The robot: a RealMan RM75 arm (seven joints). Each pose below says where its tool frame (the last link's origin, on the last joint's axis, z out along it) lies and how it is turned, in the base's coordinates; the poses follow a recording.
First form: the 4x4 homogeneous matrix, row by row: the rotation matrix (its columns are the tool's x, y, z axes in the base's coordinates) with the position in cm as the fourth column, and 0 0 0 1 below. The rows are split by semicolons.
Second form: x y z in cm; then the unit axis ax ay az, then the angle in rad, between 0 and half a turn. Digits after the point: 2 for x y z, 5 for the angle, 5 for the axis.
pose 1, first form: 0.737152 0.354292 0.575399 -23.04; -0.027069 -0.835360 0.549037 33.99; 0.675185 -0.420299 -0.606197 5.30; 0 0 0 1
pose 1, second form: -23.04 33.99 5.30 -0.92633 -0.09536 -0.36444 2.59098
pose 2, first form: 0.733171 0.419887 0.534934 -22.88; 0.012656 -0.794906 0.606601 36.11; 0.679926 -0.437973 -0.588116 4.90; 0 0 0 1
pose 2, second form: -22.88 36.11 4.90 -0.92401 -0.12826 -0.36023 2.54087
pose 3, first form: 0.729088 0.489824 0.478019 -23.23; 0.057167 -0.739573 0.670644 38.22; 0.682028 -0.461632 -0.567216 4.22; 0 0 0 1
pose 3, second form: -23.23 38.22 4.22 -0.92117 -0.16597 -0.35199 2.47973
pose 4, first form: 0.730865 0.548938 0.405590 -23.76; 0.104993 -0.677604 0.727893 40.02; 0.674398 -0.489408 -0.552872 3.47; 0 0 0 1
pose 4, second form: -23.76 40.02 3.47 -0.91989 -0.20313 -0.33548 2.41856
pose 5, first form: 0.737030 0.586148 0.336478 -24.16; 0.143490 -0.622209 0.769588 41.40; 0.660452 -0.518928 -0.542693 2.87; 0 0 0 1
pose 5, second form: -24.16 41.40 2.87 -0.92009 -0.23134 -0.31609 2.36590
